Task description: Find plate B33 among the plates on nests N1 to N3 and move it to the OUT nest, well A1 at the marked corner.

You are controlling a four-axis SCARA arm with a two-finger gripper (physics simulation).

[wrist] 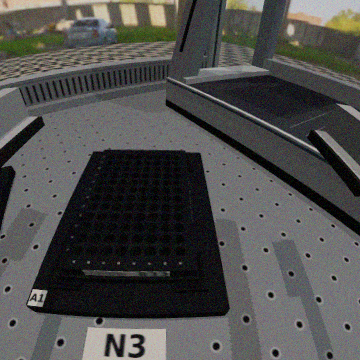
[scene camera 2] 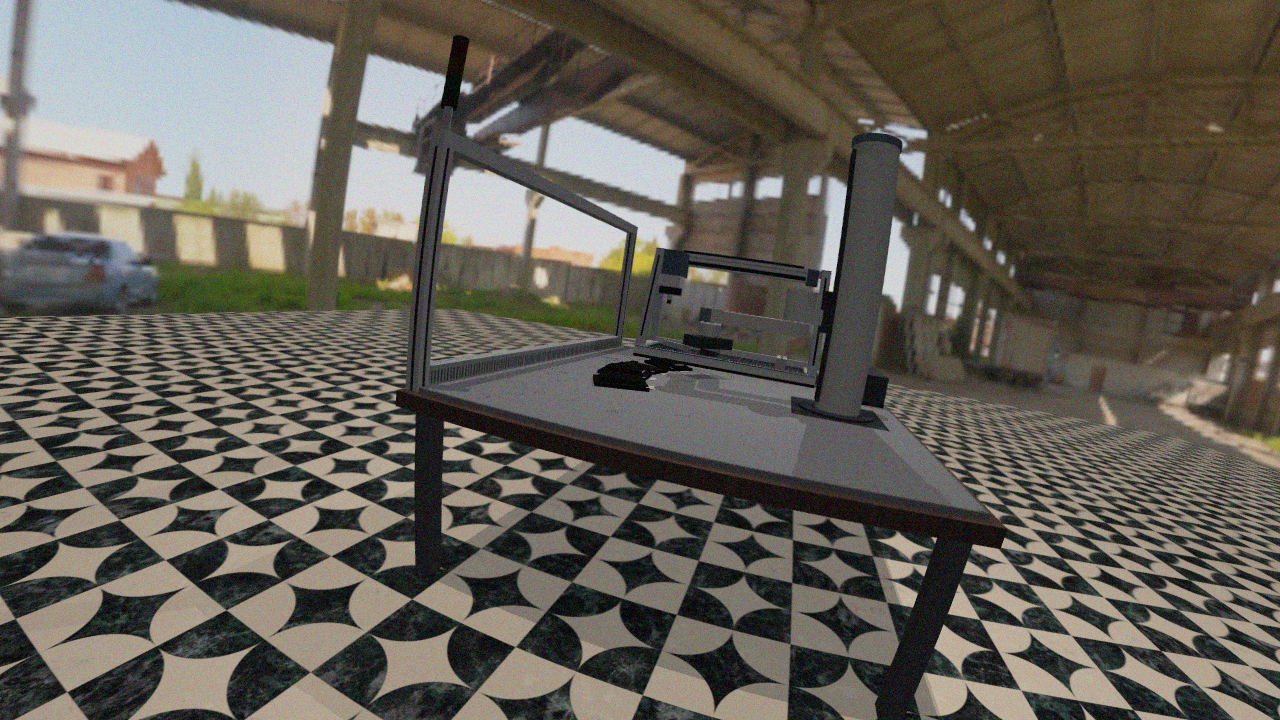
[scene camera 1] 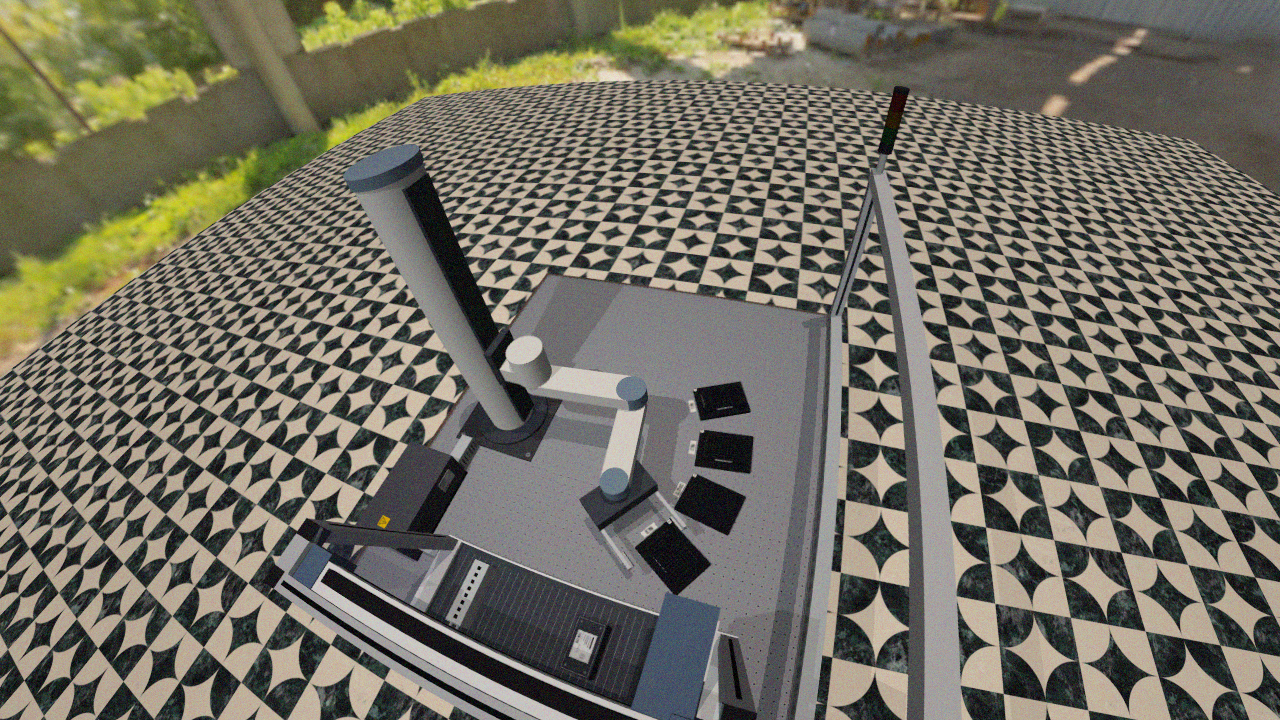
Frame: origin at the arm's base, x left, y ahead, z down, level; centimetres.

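Where they show: gripper, fingertip midpoint: [wrist: 177, 107] [scene camera 2: 679, 343] [scene camera 1: 658, 548]; arm's base at its link origin: [scene camera 2: 835, 415] [scene camera 1: 513, 414].
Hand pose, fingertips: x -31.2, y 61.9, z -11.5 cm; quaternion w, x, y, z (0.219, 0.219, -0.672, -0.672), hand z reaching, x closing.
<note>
Each offset is from my fingertips to the centre of the thing. "spot": to the spot under its first point.
A black well plate @[dx +1.4, dy +3.0, dz +8.3 cm] [wrist: 137, 210] sits on the black nest N3 [wrist: 130, 306] [scene camera 1: 673, 557] in the wrist view, its wells up. The nest's A1 mark is at the near left corner. The plate's front label strip is too dark and blurred to read. My gripper [wrist: 177, 107] [scene camera 1: 656, 546] is open and empty, with one finger on each side of N3, its tips reaching towards the plate. The OUT nest @[dx +18.5, dy +9.0, dz +9.3 cm] [scene camera 1: 709, 503] [wrist: 4, 195] is beside N3, flat and black. The two further nests, with plates @[dx +35.6, dy +9.5, dz +8.3 cm] [scene camera 1: 725, 450] @[dx +53.5, dy +4.8, dz +8.3 cm] [scene camera 1: 723, 400], stand beyond it; their labels are unreadable here.
A raised deck [wrist: 250, 120] [scene camera 1: 537, 617] under a gantry stands right of N3, with a small white-labelled item @[spot: dx -26.2, dy -8.5, dz -1.8 cm] [scene camera 1: 584, 646] on it. A black box @[spot: dx -8.7, dy -72.2, dz -1.3 cm] [scene camera 1: 407, 492] with a yellow sign stands near the arm's column [scene camera 1: 429, 295] [scene camera 2: 863, 277]. A tall frame [scene camera 1: 913, 402] [scene camera 2: 429, 268] lines one table side.
</note>
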